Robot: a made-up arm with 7 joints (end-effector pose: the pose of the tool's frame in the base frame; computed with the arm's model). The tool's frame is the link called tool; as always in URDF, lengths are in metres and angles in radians. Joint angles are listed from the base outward.
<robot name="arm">
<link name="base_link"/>
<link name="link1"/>
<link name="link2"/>
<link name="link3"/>
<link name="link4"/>
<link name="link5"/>
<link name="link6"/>
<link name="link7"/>
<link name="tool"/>
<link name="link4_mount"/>
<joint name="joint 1" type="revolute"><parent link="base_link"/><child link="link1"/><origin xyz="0.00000 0.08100 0.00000"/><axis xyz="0 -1 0"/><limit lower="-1.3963" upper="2.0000"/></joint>
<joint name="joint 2" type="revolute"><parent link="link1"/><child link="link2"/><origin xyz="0.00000 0.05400 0.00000"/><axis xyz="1 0 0"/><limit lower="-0.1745" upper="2.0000"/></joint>
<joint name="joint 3" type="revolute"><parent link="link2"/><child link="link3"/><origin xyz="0.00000 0.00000 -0.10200"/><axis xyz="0 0 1"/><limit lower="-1.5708" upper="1.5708"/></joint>
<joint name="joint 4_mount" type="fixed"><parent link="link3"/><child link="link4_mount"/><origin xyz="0.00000 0.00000 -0.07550"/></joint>
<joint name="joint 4" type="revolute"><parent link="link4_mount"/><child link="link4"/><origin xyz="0.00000 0.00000 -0.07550"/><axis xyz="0 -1 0"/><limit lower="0.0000" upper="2.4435"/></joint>
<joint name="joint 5" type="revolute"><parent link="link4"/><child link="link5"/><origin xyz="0.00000 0.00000 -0.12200"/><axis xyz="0 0 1"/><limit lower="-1.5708" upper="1.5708"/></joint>
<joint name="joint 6" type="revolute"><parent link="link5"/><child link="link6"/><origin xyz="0.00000 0.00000 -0.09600"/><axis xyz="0 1 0"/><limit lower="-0.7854" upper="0.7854"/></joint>
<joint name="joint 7" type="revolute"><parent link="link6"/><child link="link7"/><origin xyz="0.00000 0.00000 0.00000"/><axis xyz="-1 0 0"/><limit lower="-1.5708" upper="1.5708"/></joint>
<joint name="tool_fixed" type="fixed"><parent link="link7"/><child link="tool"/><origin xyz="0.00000 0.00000 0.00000"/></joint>
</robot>
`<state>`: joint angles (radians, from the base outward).
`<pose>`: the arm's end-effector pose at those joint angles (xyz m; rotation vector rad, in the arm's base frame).
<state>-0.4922 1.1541 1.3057 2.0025 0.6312 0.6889 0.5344</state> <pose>0.0973 0.3603 0.0718 0.5248 -1.4969 -0.4600</pose>
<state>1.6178 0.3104 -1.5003 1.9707 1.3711 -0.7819 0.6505</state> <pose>0.2204 -0.0044 0.0245 1.9846 1.5656 1.6232</pose>
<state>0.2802 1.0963 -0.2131 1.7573 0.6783 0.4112 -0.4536</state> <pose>0.2392 0.3034 -0.0742 0.6297 -1.4551 -0.1416</pose>
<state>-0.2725 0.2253 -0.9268 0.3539 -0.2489 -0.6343 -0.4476</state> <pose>-0.0800 0.1783 -0.4547 -0.0744 -0.7644 -0.9614</pose>
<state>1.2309 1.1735 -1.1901 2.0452 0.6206 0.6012 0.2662</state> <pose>0.2365 0.2068 -0.0072 0.1591 -1.1704 -1.2454</pose>
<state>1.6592 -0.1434 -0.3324 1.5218 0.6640 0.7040 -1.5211</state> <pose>0.2317 0.0270 0.2272 0.0484 -2.0104 0.9231</pose>
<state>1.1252 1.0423 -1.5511 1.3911 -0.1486 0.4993 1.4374</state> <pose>0.3018 0.2790 -0.1395 -0.0549 0.3067 -1.4493</pose>
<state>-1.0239 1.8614 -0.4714 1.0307 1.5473 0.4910 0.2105</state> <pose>0.1065 0.5091 -0.1302 0.5158 0.3373 -0.0427</pose>
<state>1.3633 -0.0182 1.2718 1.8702 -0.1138 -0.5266 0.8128</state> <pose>0.2008 0.3306 0.0204 -1.1683 2.7464 -0.4974</pose>
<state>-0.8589 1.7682 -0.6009 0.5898 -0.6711 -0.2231 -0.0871</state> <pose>0.0789 0.5742 -0.0640 0.5930 0.9173 -2.1269</pose>
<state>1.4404 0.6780 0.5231 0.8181 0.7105 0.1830 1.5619</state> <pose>0.2789 0.4491 0.1024 -0.7895 -2.6746 -0.9470</pose>
